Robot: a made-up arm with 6 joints.
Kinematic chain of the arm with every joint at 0, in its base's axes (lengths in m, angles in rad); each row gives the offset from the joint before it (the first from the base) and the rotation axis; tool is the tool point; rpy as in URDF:
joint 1: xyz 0.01 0 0.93 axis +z
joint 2: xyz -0.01 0 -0.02 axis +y
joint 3: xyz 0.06 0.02 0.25 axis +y
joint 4: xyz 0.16 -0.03 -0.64 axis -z
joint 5: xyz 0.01 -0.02 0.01 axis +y
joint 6: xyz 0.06 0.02 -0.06 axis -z
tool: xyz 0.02 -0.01 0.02 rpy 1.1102 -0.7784 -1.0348
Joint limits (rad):
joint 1: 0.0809..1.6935
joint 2: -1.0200..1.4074
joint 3: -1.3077..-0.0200
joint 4: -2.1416..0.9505
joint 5: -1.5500..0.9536
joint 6: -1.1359..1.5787
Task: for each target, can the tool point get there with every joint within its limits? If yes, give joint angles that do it. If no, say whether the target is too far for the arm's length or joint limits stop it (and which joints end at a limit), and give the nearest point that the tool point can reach.
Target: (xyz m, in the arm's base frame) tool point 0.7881 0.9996 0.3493
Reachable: no: too far | nearest point 0.4801 0.6040 0.5695 | short by 0.548 m
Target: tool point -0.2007 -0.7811 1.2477
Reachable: no: joint limits stop it (at a limit: joint 2, joint 3, joint 4, joint 6) | nearest point -0.0961 -0.3935 0.6641 | short by 0.708 m
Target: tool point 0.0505 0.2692 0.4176
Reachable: yes | joints 1.4291 0.6769 -0.4216 -0.3788 -0.9049 1.1723
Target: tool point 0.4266 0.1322 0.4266
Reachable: yes | joints 0.2655 0.7471 -0.7174 -0.4761 -0.6228 0.3839
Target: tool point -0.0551 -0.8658 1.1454
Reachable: no: joint limits stop it (at a limit: joint 2, joint 3, joint 4, joint 6) | nearest point -0.0212 -0.4154 0.6569 | short by 0.665 m
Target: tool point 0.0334 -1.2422 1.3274
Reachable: no: too far | nearest point 0.0180 -0.4226 0.6505 | short by 1.063 m
